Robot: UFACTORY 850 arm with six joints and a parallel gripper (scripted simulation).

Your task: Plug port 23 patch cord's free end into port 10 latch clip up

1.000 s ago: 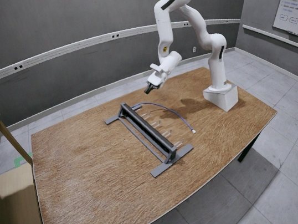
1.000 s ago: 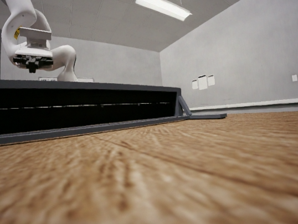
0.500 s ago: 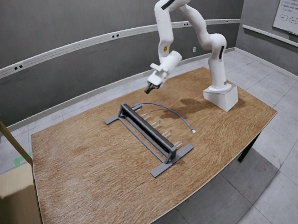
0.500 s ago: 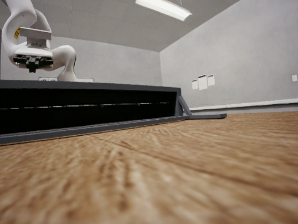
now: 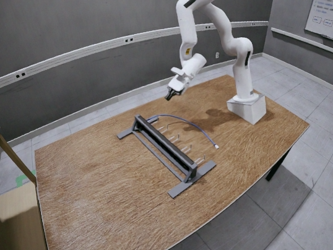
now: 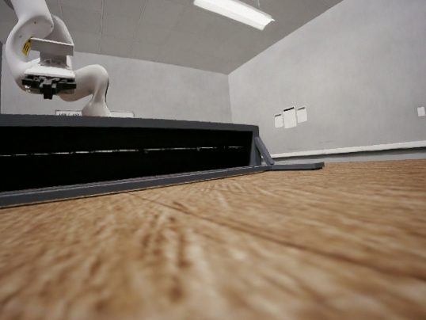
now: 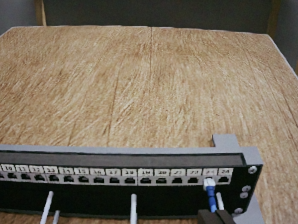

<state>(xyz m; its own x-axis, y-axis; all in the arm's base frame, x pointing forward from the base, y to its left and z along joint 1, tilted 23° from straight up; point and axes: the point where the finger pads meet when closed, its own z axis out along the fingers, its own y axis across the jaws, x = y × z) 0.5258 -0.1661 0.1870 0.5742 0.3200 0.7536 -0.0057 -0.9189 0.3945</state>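
Right now the plug is 7 cm behind my hand, 33 cm to the left of it and 19 cm below it.
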